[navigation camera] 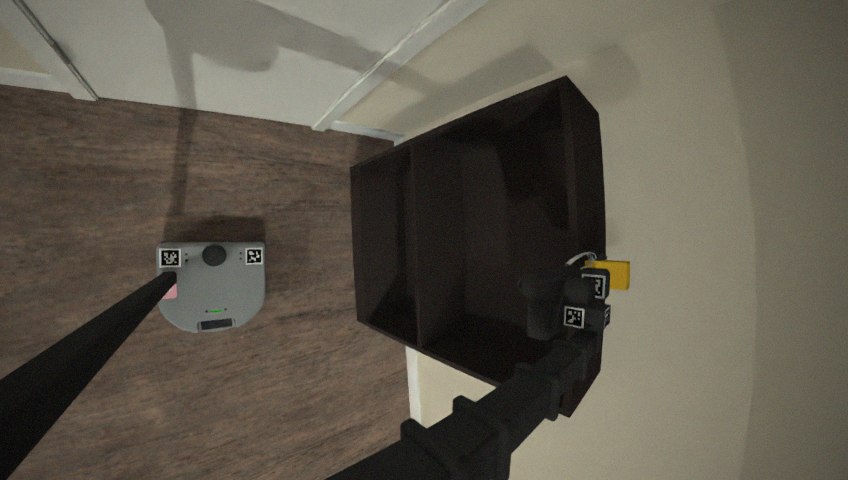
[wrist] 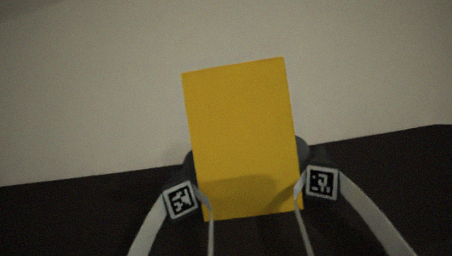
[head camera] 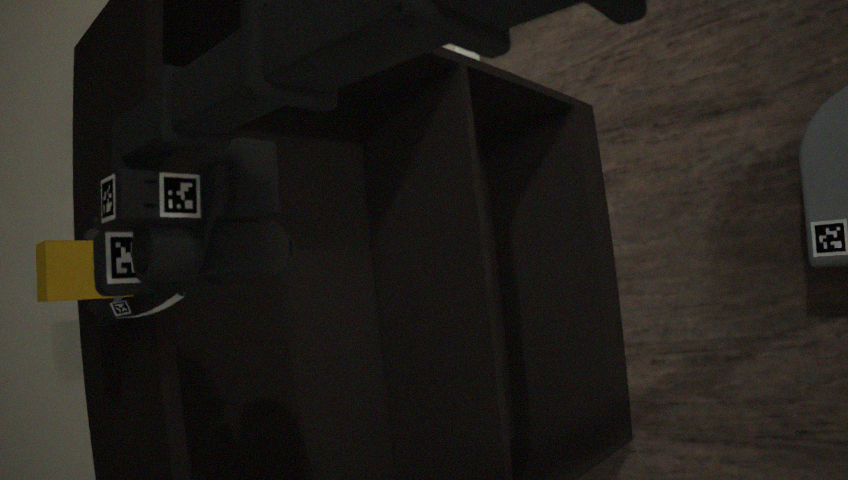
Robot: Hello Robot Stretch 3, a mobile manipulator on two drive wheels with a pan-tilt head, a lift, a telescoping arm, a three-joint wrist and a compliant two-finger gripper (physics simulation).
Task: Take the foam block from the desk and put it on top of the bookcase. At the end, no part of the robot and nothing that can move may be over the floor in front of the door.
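Observation:
The yellow foam block is between the two fingers of my gripper. The gripper is shut on it. The block is tilted up, with its broad face towards the wrist camera, and sticks out past the fingers. Block and gripper are at the top of the dark bookcase. Whether the block touches the top board cannot be told. In the head view the wrist hides part of the block and one finger. The desk does not show.
The white door is at the top of the navigation view, beside the bookcase. My grey base stands on the wood floor, apart from door and bookcase. My arm reaches across the bookcase's near side. A wall is behind the bookcase.

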